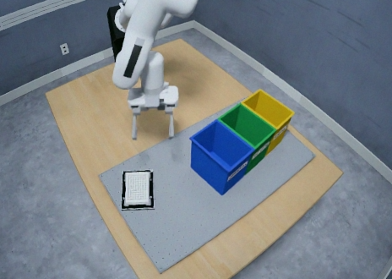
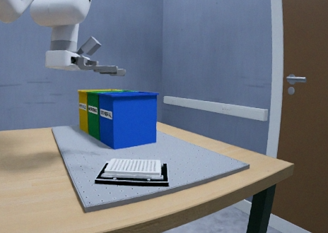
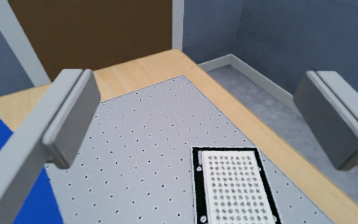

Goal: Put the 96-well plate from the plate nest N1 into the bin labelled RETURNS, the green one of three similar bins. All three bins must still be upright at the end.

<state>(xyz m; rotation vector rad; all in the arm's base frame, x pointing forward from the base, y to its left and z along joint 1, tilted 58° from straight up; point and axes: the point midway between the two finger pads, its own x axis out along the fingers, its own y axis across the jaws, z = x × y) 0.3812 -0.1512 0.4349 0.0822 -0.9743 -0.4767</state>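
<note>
Right now the white 96-well plate is 10 cm to the right of my hand and 23 cm below it. The rest, counted from my hand: blue bin (14 cm ahead, 18 cm to the left, 16 cm below); black plate nest (10 cm to the right, 24 cm below); green bin (14 cm ahead, 31 cm to the left, 16 cm below).
</note>
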